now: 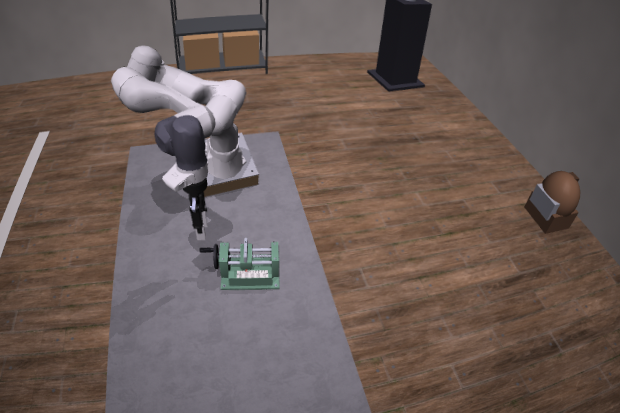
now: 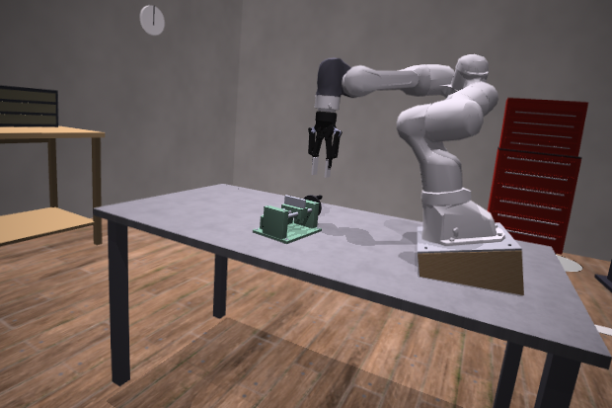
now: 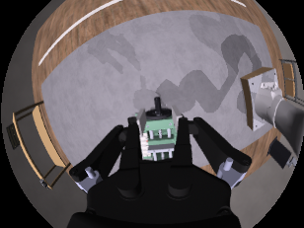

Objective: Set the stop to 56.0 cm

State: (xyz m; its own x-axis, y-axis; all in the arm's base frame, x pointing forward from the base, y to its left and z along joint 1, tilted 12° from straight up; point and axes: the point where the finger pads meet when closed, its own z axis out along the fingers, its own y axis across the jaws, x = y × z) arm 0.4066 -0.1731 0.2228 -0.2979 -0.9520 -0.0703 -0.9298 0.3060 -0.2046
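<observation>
The black handwheel is 1 cm ahead of my hand, 2 cm to the left of it and 12 cm below it. Also, from my hand: stop carriage 6 cm ahead, 13 cm to the left, 13 cm below.
</observation>
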